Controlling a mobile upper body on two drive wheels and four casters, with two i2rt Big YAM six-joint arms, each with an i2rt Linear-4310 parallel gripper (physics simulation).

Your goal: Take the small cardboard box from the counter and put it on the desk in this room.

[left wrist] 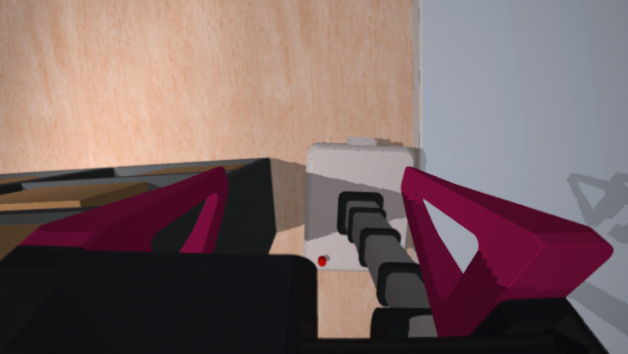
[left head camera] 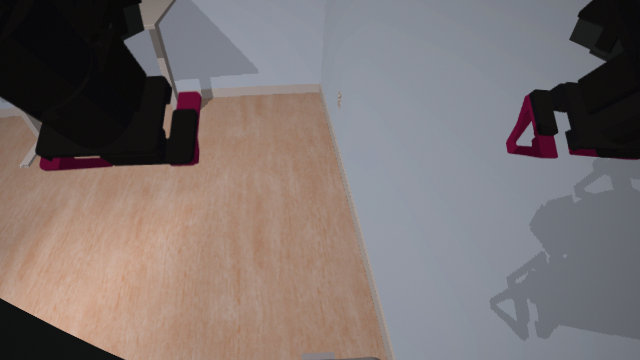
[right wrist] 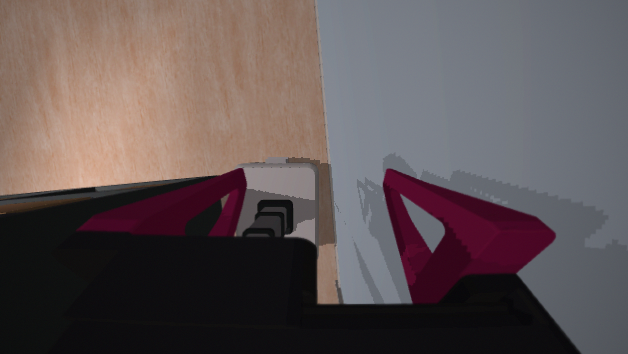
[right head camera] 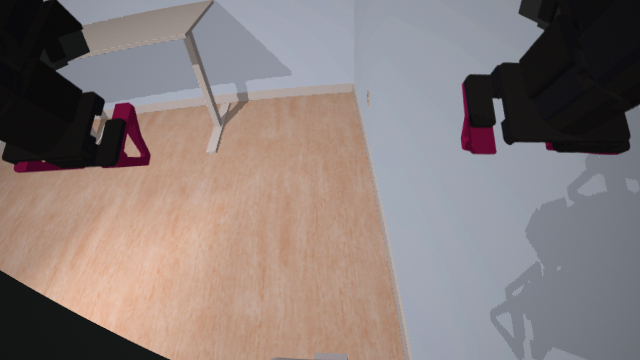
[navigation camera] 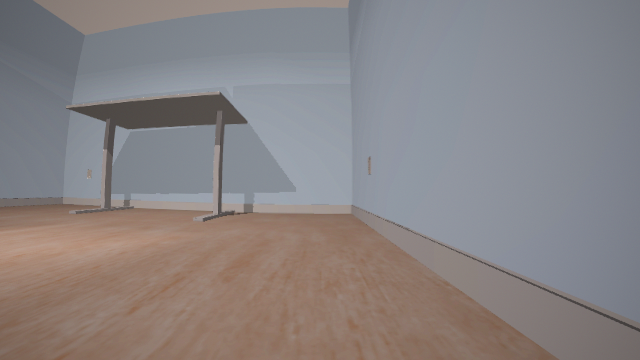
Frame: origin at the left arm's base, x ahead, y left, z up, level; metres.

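Seen in the pictures: left gripper, fingertip midpoint: (left wrist: pixel 314 176) (left head camera: pixel 154 159) (right head camera: pixel 115 161); right gripper, fingertip midpoint: (left head camera: pixel 539 148) (right wrist: pixel 314 176) (right head camera: pixel 505 143).
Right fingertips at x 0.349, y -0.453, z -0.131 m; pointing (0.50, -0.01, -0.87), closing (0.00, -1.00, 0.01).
A point is followed by its place in that frame.
The desk (left head camera: pixel 156 11) {x 1.996, y 0.716, z -0.460 m} (right head camera: pixel 145 31) {x 1.913, y 0.993, z -0.460 m} (navigation camera: pixel 160 111) {x 1.938, y 1.360, z -0.485 m} has a pale top on two T-shaped legs and stands by the far wall, left of the room's corner. My left gripper (left head camera: pixel 117 162) (right head camera: pixel 85 166) (left wrist: pixel 314 176) {x 0.338, y 0.001, z -0.141 m} is open with nothing between its fingers, high above the floor. My right gripper (left head camera: pixel 564 151) (right head camera: pixel 522 148) {x 0.349, y -0.453, z -0.131 m} (right wrist: pixel 314 176) {x 0.349, y -0.453, z -0.131 m} is also open and empty, near the right-hand wall. Both are well short of the desk. No small cardboard box on a counter can be made out. Brown box-like pieces (left wrist: pixel 115 194) {x 0.163, y 0.610, z -0.725 m} show at the left wrist view's left; what they are is unclear.
A dark unit (left head camera: pixel 40 335) {x 0.207, y 0.251, z -0.387 m} (right head camera: pixel 60 325) {x 0.195, y 0.250, z -0.424 m} (left wrist: pixel 250 205) {x 0.086, y 0.240, z -0.923 m} with open compartments stands close on the left. A blue-grey wall (left head camera: pixel 450 200) {x 0.559, y -0.549, z -0.495 m} (navigation camera: pixel 475 150) {x 0.793, y -0.528, z -1.093 m} runs close along the right. My white base (left wrist: pixel 360 160) {x 0.253, y -0.214, z -1.150 m} (right wrist: pixel 280 177) {x 0.240, y -0.256, z -1.150 m} lies between them. An outlet (navigation camera: pixel 369 165) {x 1.816, y -0.426, z -1.013 m} is on the wall.
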